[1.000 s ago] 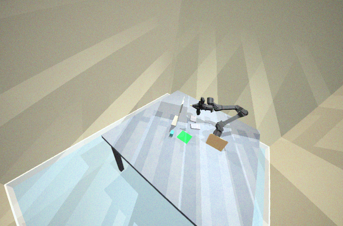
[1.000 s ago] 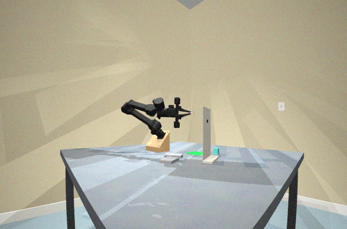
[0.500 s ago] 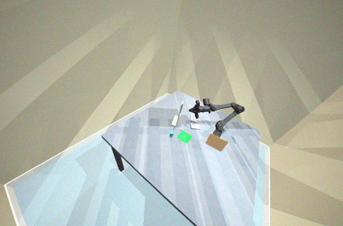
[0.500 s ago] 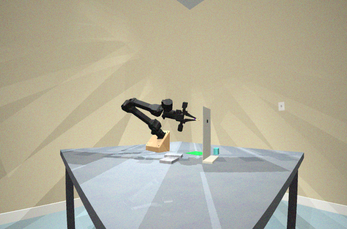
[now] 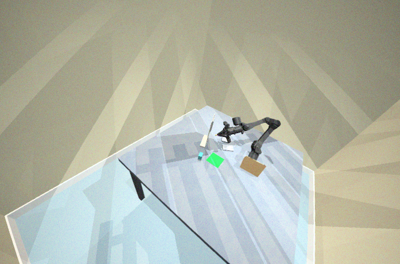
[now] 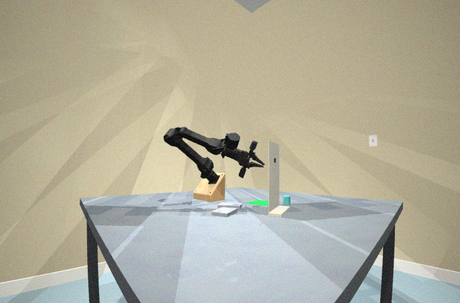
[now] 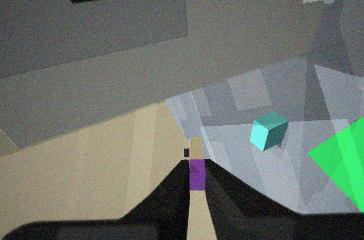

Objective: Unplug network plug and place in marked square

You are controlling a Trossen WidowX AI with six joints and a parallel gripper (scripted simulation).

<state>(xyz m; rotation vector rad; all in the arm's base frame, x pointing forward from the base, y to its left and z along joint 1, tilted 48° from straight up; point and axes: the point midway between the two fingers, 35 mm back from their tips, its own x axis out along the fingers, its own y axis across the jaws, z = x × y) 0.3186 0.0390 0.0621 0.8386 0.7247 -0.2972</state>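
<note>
The green marked square lies 200 mm below my gripper tip, 80 mm to the left of it and 70 mm behind it. The rest, counted from my gripper tip: grey upright panel (100 mm ahead, 70 mm to the right, 60 mm below); purple plug (10 mm ahead).
</note>
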